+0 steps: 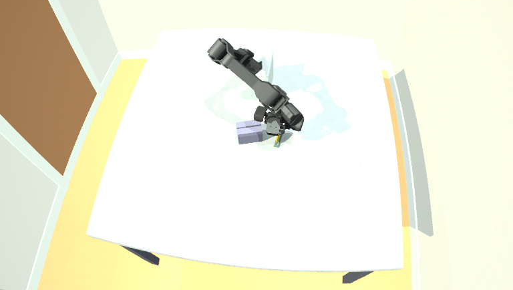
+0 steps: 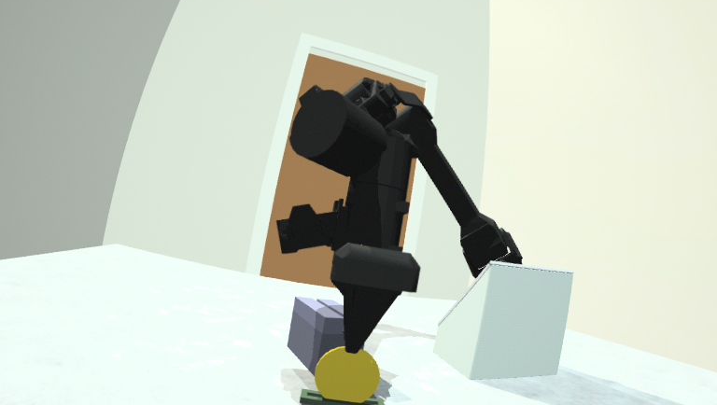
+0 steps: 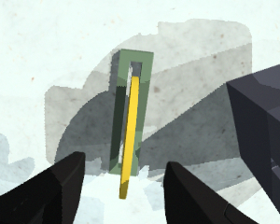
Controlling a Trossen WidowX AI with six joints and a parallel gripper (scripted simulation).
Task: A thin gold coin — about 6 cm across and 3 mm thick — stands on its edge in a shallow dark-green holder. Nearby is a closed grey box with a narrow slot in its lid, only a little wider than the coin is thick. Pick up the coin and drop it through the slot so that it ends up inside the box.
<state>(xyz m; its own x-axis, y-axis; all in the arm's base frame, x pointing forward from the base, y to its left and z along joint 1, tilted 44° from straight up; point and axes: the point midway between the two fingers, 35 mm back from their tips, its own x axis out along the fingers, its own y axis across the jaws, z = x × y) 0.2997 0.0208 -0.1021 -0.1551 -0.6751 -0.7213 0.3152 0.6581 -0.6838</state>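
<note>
The coin lies 30 mm below my gripper tip.
</note>
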